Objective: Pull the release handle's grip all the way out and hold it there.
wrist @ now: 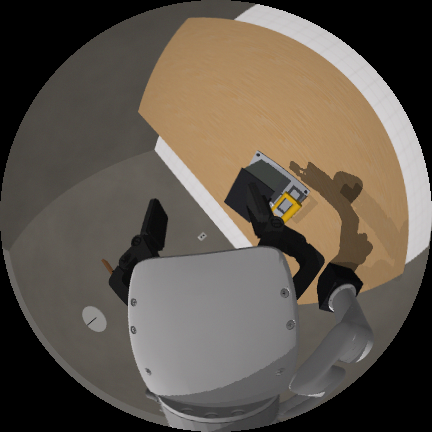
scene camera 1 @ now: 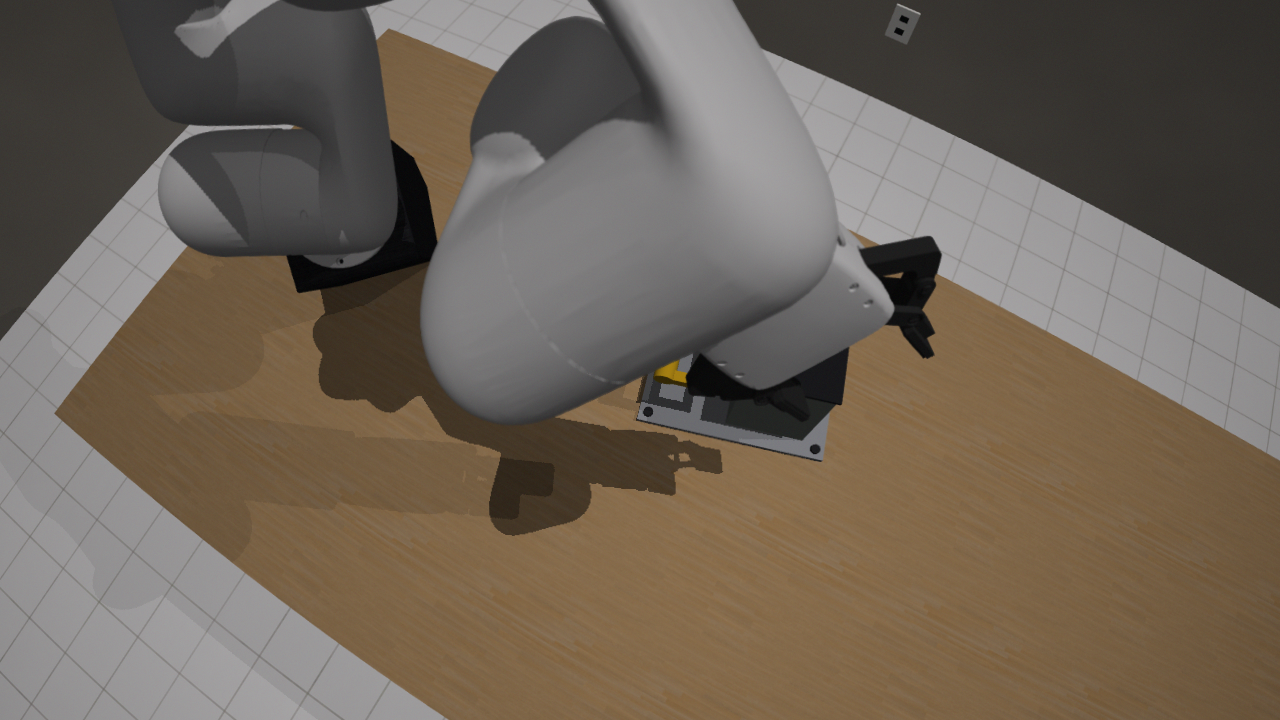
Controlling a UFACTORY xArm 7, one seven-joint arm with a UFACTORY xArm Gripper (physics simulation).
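Observation:
The release handle's yellow grip (scene camera 1: 667,372) (wrist: 293,213) is a rectangular loop beside a dark box (scene camera 1: 829,376) (wrist: 240,194) on a grey base plate (scene camera 1: 725,432) (wrist: 298,185). In the scene view the arm hides most of the grip; in the wrist view its loop shows just right of the right-hand finger. My gripper (scene camera 1: 863,380) (wrist: 203,200) is open and empty, its fingers wide apart. It is above and beside the box, apart from the grip. In the wrist view one finger overlaps the box. How far out the grip stands is hard to tell.
The unit stands on a wooden table (scene camera 1: 984,537) (wrist: 240,85). My arm's large grey links (scene camera 1: 626,241) reach over the table and cover part of the unit. The black arm base (scene camera 1: 416,205) (wrist: 338,280) stands on the table. A wall outlet (scene camera 1: 902,24) (wrist: 202,236) shows beyond the table.

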